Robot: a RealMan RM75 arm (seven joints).
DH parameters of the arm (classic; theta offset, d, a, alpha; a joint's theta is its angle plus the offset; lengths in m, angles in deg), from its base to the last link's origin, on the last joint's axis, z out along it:
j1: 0 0.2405 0 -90
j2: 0 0 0 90
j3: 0 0.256 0 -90
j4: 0 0 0 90
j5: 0 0.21 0 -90
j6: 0 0 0 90
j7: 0 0.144 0 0
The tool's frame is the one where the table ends.
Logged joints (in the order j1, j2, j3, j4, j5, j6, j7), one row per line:
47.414 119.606 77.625 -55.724 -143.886 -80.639 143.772
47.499 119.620 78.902 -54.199 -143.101 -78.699 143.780
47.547 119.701 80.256 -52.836 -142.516 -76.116 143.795
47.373 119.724 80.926 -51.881 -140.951 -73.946 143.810
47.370 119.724 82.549 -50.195 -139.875 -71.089 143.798
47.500 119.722 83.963 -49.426 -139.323 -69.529 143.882
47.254 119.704 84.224 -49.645 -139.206 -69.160 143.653
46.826 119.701 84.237 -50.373 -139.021 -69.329 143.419
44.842 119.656 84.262 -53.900 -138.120 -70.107 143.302
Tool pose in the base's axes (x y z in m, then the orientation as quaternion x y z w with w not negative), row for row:
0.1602 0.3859 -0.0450 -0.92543 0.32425 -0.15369 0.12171
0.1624 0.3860 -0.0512 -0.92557 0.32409 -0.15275 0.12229
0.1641 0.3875 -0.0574 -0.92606 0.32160 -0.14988 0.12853
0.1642 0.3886 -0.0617 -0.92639 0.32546 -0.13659 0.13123
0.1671 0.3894 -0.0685 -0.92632 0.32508 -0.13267 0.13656
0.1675 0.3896 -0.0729 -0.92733 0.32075 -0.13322 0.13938
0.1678 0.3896 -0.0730 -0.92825 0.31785 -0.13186 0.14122
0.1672 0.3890 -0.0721 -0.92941 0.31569 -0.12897 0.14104
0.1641 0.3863 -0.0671 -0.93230 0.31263 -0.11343 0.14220
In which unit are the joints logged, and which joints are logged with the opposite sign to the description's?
The joints are logged in degrees. Opposite sign: j3.
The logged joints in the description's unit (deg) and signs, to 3 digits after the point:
47.414 119.606 -77.625 -55.724 -143.886 -80.639 143.772
47.499 119.620 -78.902 -54.199 -143.101 -78.699 143.780
47.547 119.701 -80.256 -52.836 -142.516 -76.116 143.795
47.373 119.724 -80.926 -51.881 -140.951 -73.946 143.810
47.370 119.724 -82.549 -50.195 -139.875 -71.089 143.798
47.500 119.722 -83.963 -49.426 -139.323 -69.529 143.882
47.254 119.704 -84.224 -49.645 -139.206 -69.160 143.653
46.826 119.701 -84.237 -50.373 -139.021 -69.329 143.419
44.842 119.656 -84.262 -53.900 -138.120 -70.107 143.302

